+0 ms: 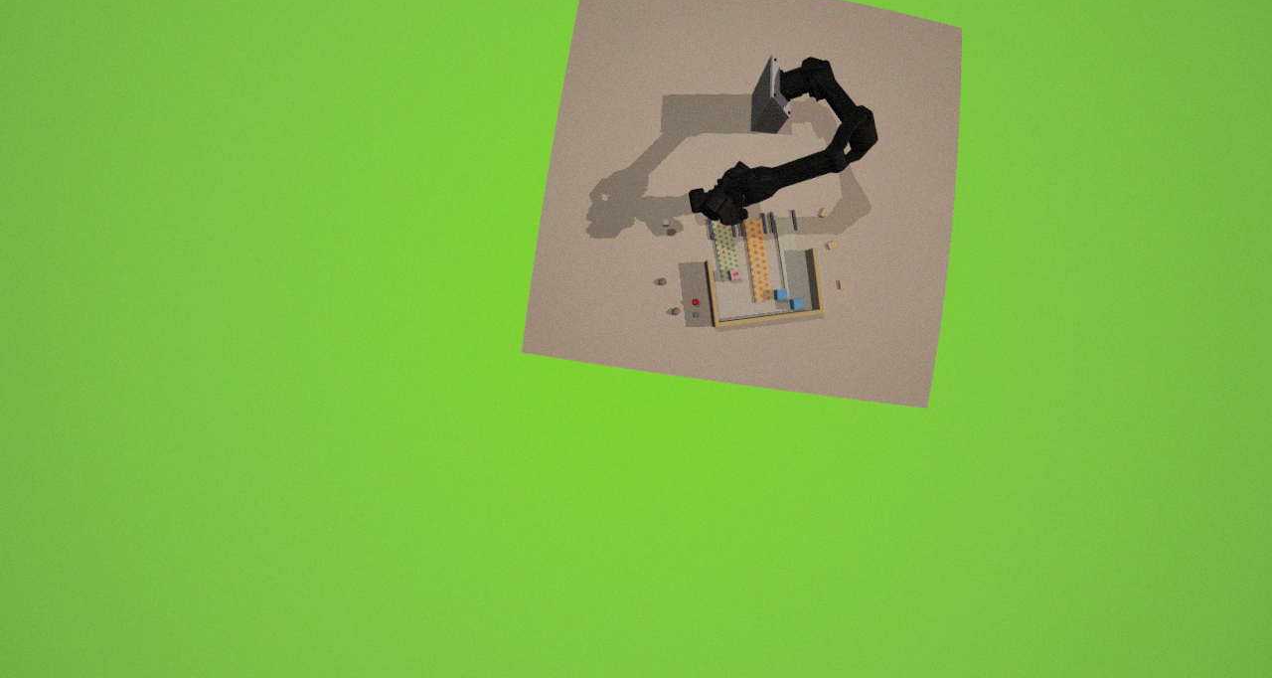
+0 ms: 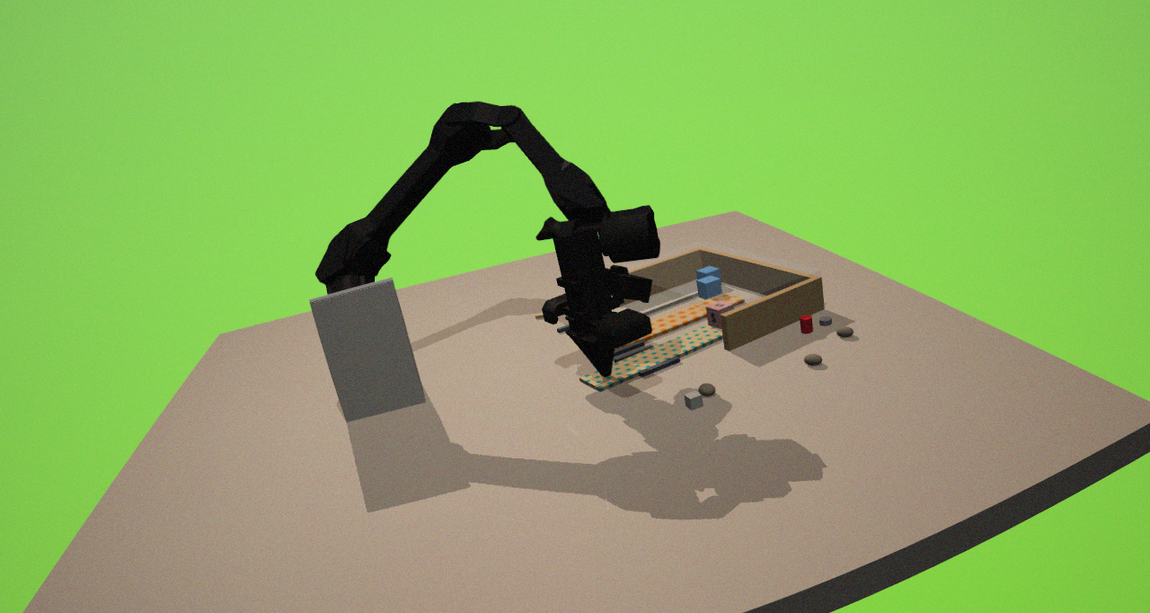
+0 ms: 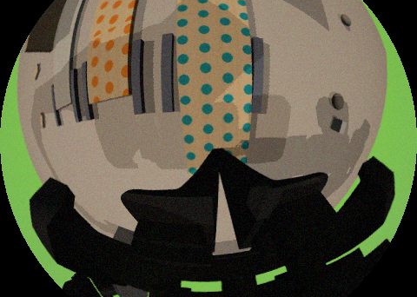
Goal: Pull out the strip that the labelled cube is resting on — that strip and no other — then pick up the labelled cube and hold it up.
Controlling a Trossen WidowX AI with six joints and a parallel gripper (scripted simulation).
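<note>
My gripper tip is 210 mm short of the labelled cube, 50 mm to the right of it and 20 mm below it. The rest, counted from my gripper tip: red cylinder 290 mm ahead, 60 mm to the right, 10 mm above.
</note>
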